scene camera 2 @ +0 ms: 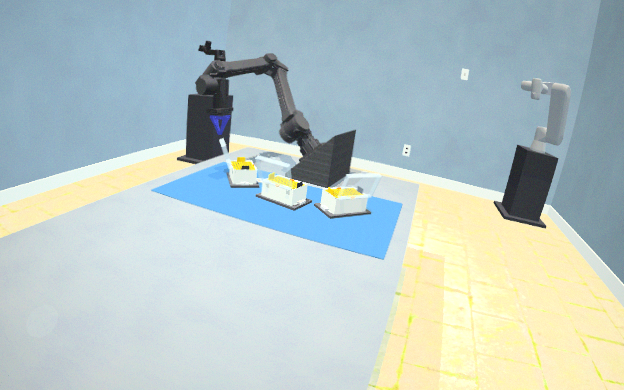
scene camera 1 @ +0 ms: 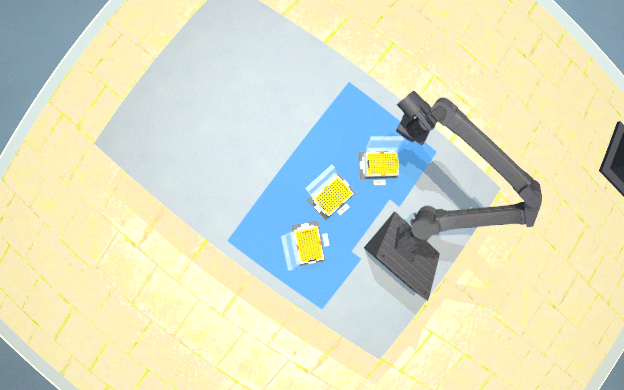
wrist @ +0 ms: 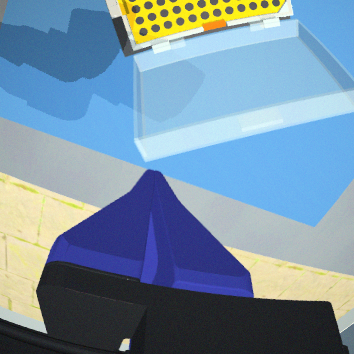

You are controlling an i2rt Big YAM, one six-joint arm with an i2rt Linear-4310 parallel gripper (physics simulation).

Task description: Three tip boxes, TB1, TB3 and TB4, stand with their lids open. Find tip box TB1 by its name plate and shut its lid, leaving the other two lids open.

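Frame: origin at the arm's base, x up, y back, z right, level; millimetres.
Seen in the pictures: gripper, fingertip midpoint: (scene camera 2: 219, 134) (scene camera 1: 403, 135) (wrist: 150, 180); arm's base, link origin: (scene camera 2: 314, 154) (scene camera 1: 404, 244).
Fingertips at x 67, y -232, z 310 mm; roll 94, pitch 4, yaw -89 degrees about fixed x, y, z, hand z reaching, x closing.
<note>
Offsets run from my fingertips to a thing's top centre. Level surfaces: height alone.
Tip box TB1 {dx -86, dy +6, dz -104 mm} (scene camera 1: 382, 164) (scene camera 2: 243, 173) (wrist: 215, 15) has a yellow rack. Its clear lid {dx -7, dy -32, dz -50 mm} (scene camera 1: 384, 143) (scene camera 2: 224, 148) (wrist: 240, 85) stands open, tilted outward. My blue-fingered gripper (scene camera 2: 220, 134) (wrist: 150, 180) is shut and empty, pointing down just outside the lid's free edge near one corner; in scene camera 1 the hand hides its fingertips. In scene camera 2 the tip is slightly above the lid's top; contact is not visible. The middle box (scene camera 1: 334, 195) (scene camera 2: 284, 189) and the far box (scene camera 1: 309, 245) (scene camera 2: 345, 200) also have open lids. Name plates are unreadable here.
The boxes stand on a blue mat {dx -161 mm} (scene camera 1: 325, 125) (scene camera 2: 300, 227). The arm's dark wedge-shaped base (scene camera 1: 405, 260) (scene camera 2: 325, 165) stands beside the mat. A black pedestal (scene camera 2: 200, 125) and another pedestal (scene camera 2: 532, 180) with a grey arm stand farther back.
</note>
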